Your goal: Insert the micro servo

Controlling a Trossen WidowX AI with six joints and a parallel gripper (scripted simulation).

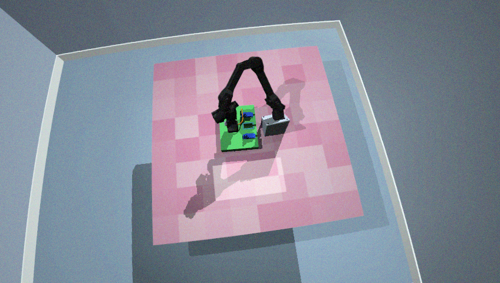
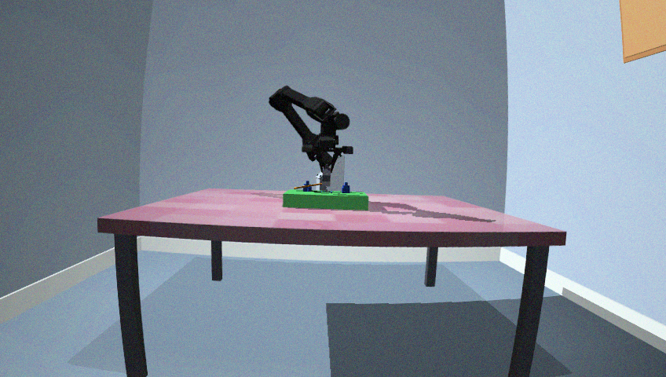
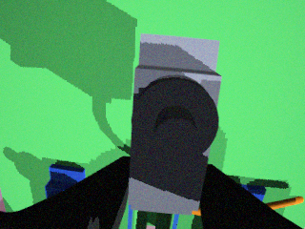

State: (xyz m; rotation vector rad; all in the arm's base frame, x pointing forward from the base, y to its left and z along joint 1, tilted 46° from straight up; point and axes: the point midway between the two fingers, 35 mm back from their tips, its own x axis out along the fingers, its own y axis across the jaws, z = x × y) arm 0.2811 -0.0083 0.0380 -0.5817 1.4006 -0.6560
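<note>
Right now the green deck is 10 mm ahead of my gripper tip and 100 mm below it.
</note>
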